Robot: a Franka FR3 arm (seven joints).
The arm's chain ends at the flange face. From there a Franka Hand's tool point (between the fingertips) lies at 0.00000 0.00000 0.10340 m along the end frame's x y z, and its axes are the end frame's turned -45 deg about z.
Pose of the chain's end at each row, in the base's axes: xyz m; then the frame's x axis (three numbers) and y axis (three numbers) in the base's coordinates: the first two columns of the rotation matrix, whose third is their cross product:
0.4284, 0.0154, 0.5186, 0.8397, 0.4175, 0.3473, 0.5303, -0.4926, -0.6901
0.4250, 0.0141, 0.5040, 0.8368, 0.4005, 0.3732, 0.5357, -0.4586, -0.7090
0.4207, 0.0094, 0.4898, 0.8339, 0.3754, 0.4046, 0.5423, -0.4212, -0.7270
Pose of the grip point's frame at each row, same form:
0.4163, 0.0944, 0.4529, 0.2188, 0.6435, 0.7336, 0.9687, -0.0531, -0.2424
0.4133, 0.0961, 0.4421, 0.2129, 0.6075, 0.7652, 0.9705, -0.0411, -0.2374
0.4101, 0.0948, 0.4324, 0.2062, 0.5633, 0.8002, 0.9731, -0.0324, -0.2280

